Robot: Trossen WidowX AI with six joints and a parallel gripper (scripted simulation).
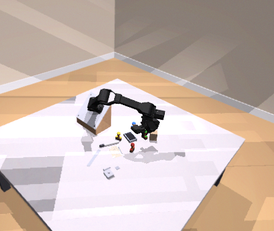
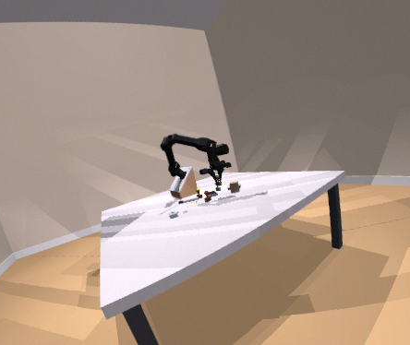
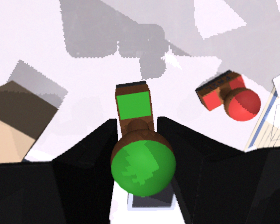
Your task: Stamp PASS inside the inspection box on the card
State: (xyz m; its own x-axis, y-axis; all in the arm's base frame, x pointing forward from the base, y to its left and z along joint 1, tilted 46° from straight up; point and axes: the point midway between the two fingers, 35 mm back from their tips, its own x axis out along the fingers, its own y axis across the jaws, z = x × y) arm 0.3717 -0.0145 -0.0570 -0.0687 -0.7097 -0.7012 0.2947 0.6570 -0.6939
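Now: gripper tip 10 mm short of the cardboard box, 110 mm to the right of it and 60 mm above it. The rest, counted from my gripper tip: green-knobbed stamp right at my gripper tip; then dark ink pad 120 mm behind, 10 mm to the left, 90 mm below; then red stamp 30 mm behind, 80 mm to the right, 70 mm below.
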